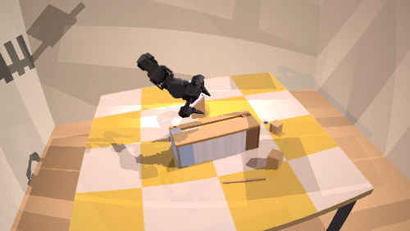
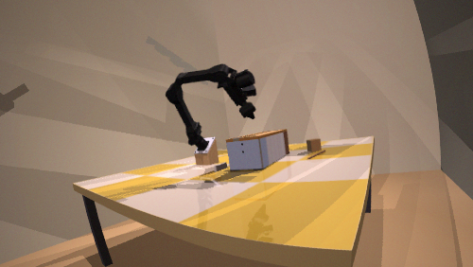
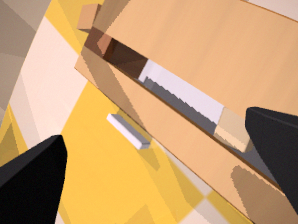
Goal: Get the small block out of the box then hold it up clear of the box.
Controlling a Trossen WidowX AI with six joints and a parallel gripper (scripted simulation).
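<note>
Right now my gripper tip is 160 mm above the box, 10 mm to the right of it and 10 mm past it. Also, from my gripper tip: tiny piece: 330 mm to the left, 220 mm below, 140 mm behind; thin stick: 260 mm ahead, 220 mm below, 110 mm to the left; tan block: 140 mm below.
</note>
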